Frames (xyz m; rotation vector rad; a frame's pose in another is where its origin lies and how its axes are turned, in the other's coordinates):
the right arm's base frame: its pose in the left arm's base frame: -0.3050 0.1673 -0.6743 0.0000 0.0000 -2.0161
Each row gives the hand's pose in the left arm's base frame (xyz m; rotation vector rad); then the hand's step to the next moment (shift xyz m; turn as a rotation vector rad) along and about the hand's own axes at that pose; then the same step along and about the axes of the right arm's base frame.
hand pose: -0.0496 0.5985 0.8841 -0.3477 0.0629 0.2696
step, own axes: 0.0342 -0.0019 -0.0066 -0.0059 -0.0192 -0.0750
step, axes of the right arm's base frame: -0.0185 0.0281 -0.0092 0.0410 0.0178 -0.0635
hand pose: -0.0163 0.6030 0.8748 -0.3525 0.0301 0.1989
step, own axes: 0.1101 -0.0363 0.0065 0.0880 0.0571 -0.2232
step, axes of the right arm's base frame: -0.0402 0.1083 0.0114 -0.0254 0.0722 -0.2345
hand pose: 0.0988 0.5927 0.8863 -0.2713 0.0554 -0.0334
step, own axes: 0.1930 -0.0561 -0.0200 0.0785 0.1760 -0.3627
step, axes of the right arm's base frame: -0.0212 0.2004 -0.0138 -0.0891 0.0254 -0.4001
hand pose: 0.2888 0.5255 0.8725 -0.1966 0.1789 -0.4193
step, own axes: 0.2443 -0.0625 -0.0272 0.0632 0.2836 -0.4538
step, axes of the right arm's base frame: 0.0650 0.2411 -0.0442 -0.1730 -0.0053 -0.5103
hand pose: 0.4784 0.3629 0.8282 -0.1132 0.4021 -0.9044
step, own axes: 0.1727 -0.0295 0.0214 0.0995 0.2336 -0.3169
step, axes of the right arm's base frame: 0.1049 0.1401 -0.0229 -0.1259 0.0568 -0.3818
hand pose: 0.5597 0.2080 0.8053 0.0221 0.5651 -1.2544
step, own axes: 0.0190 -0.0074 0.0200 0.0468 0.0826 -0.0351
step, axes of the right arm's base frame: 0.0211 0.0154 0.0115 -0.0271 0.0643 -0.0734
